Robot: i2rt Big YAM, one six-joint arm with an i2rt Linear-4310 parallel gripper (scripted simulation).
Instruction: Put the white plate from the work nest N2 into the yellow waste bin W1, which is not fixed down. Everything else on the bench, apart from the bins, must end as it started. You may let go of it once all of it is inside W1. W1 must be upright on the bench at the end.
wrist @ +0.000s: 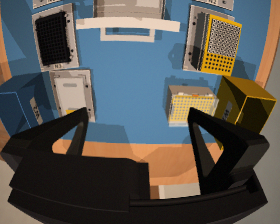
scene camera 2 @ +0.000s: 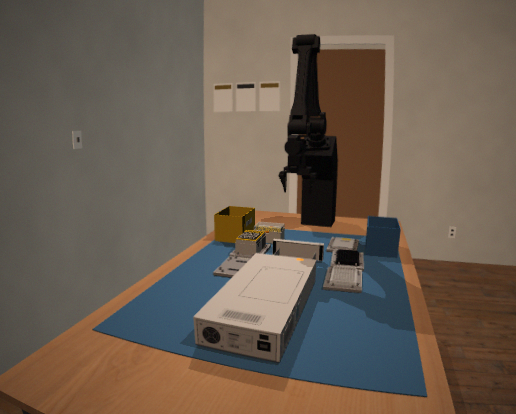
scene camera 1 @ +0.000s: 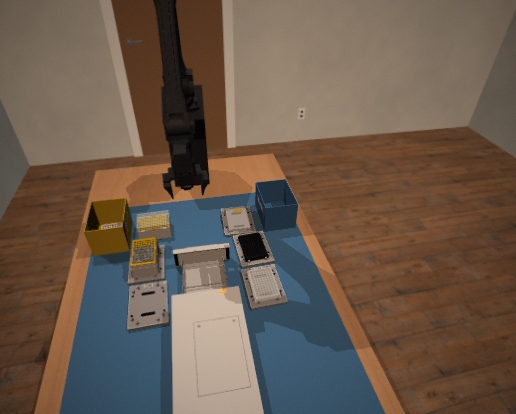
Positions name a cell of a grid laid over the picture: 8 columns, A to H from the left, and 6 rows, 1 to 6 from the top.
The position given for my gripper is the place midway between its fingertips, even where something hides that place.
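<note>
My gripper (wrist: D4) is visible to me. White instrument: seen at (scene camera 1: D6) and (scene camera 2: D5). A black plate (wrist: B2) is visible too. The blue bin (scene camera 1: E3) (scene camera 2: F4) and the yellow bin (scene camera 1: B4) (scene camera 2: D4) both appear in scene camera 1 and scene camera 2.
</note>
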